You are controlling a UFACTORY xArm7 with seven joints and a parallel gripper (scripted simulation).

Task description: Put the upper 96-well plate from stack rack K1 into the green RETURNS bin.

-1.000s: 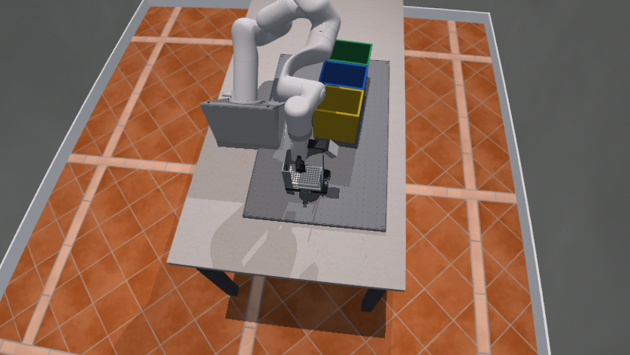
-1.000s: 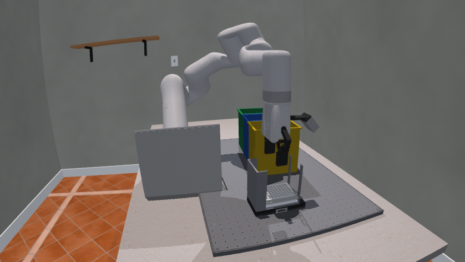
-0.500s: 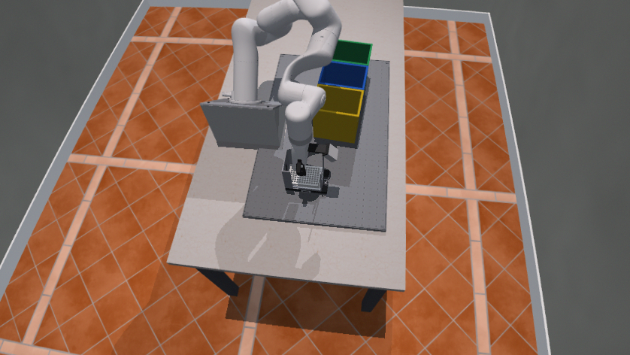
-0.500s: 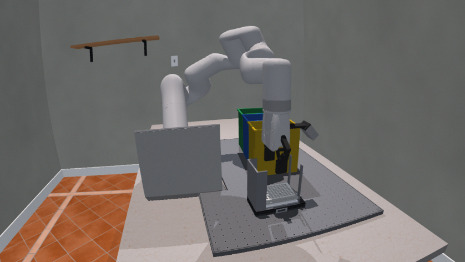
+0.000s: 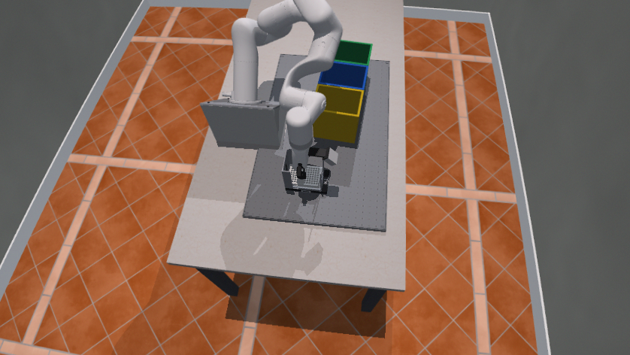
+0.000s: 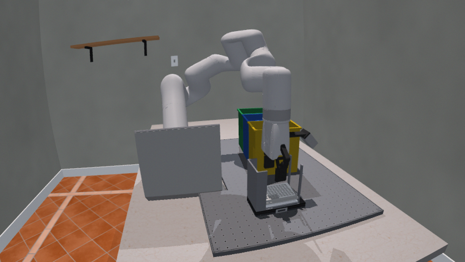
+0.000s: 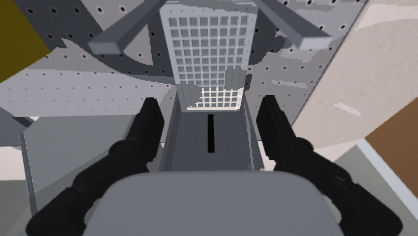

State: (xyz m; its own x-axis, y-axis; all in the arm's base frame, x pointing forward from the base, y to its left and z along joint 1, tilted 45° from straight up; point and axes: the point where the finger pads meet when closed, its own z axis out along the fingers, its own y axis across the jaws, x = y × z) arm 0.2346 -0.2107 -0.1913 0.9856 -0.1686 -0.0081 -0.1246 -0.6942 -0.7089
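My hand is 9 cm above the 96-well plate. Also, from my hand: yellow bin (13 cm ahead, 25 cm to the left, 3 cm below); then blue bin (15 cm ahead, 37 cm to the left, 3 cm below); then green bin (18 cm ahead, 50 cm to the left, 3 cm below).
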